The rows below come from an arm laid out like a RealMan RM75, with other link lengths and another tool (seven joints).
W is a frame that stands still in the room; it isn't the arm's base.
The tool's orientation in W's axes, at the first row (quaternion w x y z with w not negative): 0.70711 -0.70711 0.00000 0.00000
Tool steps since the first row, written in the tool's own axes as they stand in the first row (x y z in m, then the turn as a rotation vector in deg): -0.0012 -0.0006 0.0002 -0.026 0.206 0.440; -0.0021 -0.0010 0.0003 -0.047 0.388 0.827; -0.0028 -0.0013 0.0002 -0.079 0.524 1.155; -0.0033 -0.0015 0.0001 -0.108 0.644 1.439; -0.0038 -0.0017 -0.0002 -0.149 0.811 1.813; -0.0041 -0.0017 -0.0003 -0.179 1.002 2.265; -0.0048 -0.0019 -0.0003 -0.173 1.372 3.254; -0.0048 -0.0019 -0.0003 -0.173 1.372 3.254; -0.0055 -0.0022 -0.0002 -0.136 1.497 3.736; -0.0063 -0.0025 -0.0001 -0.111 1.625 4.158; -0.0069 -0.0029 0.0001 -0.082 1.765 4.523; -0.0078 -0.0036 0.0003 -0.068 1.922 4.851
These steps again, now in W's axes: -0.0012 0.0002 0.0006 -0.026 0.440 -0.206; -0.0021 0.0003 0.0010 -0.047 0.827 -0.388; -0.0028 0.0002 0.0013 -0.079 1.155 -0.524; -0.0033 0.0001 0.0015 -0.108 1.439 -0.644; -0.0038 -0.0002 0.0017 -0.149 1.813 -0.811; -0.0041 -0.0003 0.0017 -0.179 2.265 -1.002; -0.0048 -0.0003 0.0019 -0.173 3.254 -1.372; -0.0048 -0.0003 0.0019 -0.173 3.254 -1.372; -0.0055 -0.0002 0.0022 -0.136 3.736 -1.497; -0.0063 -0.0001 0.0025 -0.111 4.158 -1.625; -0.0069 0.0001 0.0029 -0.082 4.523 -1.765; -0.0078 0.0003 0.0036 -0.068 4.851 -1.922
